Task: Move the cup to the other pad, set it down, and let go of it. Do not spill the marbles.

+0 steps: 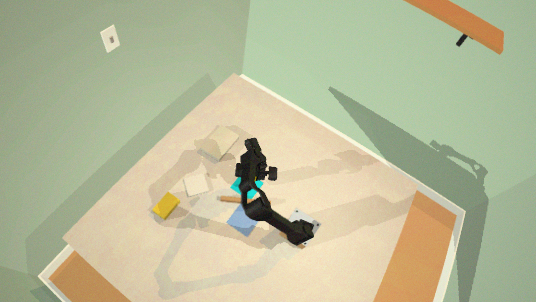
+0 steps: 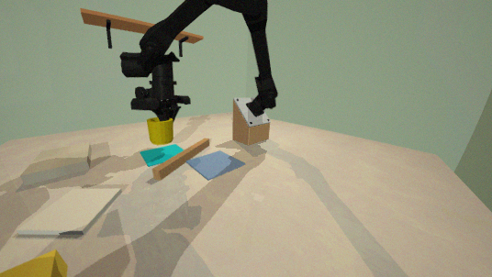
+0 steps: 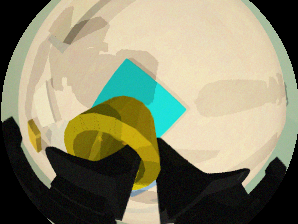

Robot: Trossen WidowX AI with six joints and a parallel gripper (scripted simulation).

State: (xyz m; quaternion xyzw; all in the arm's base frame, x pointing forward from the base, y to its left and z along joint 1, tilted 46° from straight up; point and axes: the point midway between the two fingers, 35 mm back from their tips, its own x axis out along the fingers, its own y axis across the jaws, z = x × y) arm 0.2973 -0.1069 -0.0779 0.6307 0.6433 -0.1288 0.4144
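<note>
The cyan pad is 8 cm below my gripper tip, 3 cm ahead of it and 1 cm to the left of it. Also, from my gripper tip: yellow cup 2 cm ahead, 1 cm to the left; blue pad 18 cm to the left, 8 cm below, 4 cm behind; wooden bar 9 cm to the left, 7 cm below, 1 cm behind.
</note>
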